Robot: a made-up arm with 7 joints.
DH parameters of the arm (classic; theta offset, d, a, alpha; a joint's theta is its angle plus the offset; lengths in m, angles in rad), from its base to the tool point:
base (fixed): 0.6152 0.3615 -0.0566 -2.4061
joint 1: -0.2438 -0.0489 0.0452 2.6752
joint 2: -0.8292 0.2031 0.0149 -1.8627
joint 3: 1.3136 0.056 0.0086 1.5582
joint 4: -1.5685 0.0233 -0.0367 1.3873
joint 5: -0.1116 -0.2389 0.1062 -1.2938
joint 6: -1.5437 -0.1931 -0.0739 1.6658
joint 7: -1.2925 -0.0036 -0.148 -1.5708
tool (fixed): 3.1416 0.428 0 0
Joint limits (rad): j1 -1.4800..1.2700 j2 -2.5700..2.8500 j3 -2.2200..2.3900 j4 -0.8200..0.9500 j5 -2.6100..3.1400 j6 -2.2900..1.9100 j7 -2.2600..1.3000
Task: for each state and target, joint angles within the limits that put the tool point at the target. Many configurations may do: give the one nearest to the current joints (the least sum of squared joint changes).
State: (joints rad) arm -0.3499 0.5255 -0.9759 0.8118 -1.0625 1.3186 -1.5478
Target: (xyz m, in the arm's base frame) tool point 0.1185 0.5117 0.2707
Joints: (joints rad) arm -0.5834 0.4587 -1.6344 0.5540 -0.7301 1.5085 -1.3040
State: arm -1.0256 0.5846 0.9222 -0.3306 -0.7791 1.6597 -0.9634
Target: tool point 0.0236 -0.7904 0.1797
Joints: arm -1.3507 0.6989 1.1806 -0.3300 -0.8020 1.8162 -1.3097
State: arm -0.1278 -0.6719 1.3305 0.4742 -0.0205 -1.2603 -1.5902
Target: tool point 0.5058 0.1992 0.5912
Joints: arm 0.2887 -0.9163 1.3157 0.4289 -0.4319 -1.2956 -0.9106
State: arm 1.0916 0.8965 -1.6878 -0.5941 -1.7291 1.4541 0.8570
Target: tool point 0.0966 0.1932 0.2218
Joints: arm 0.8714 1.2494 -1.5429 -0.3161 -2.1577 1.3904 0.1131
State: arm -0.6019 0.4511 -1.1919 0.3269 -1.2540 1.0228 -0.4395
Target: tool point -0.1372 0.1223 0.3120
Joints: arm -0.6016 0.2890 -1.3987 0.1079 -1.5348 0.7037 -0.3162
